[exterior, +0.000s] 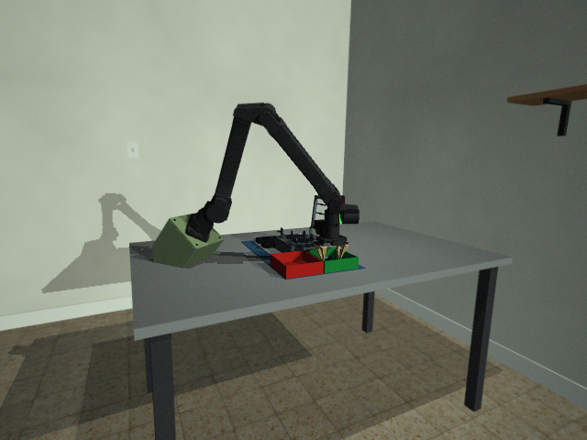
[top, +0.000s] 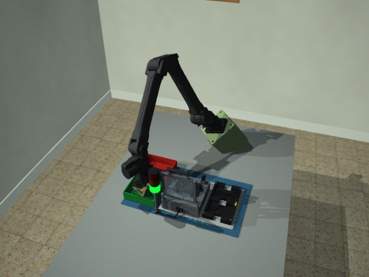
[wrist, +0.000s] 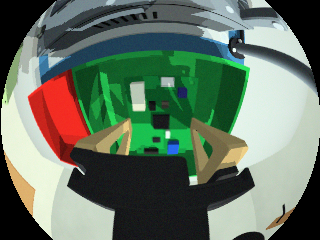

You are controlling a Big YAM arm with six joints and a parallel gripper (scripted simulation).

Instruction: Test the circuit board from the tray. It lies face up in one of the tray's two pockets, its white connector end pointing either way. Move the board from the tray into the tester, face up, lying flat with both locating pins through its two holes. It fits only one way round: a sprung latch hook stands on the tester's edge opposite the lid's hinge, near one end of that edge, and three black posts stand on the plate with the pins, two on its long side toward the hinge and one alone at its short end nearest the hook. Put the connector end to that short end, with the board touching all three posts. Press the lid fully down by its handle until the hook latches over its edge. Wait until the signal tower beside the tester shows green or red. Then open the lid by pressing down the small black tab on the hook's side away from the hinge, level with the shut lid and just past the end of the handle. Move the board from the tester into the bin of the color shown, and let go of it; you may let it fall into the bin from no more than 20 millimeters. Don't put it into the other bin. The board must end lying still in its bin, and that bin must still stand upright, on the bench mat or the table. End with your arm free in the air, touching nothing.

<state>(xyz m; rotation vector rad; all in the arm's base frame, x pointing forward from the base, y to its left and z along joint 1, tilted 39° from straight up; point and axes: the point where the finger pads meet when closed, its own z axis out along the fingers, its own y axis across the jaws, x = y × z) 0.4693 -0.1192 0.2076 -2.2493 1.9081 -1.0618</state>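
My hand is 10 mm above the green bin. Also, from my hand: tester plate (50 mm behind, 200 mm to the left, 50 mm above); green circuit board (right at my hand); red bin (150 mm behind, 10 mm to the right, 10 mm below).
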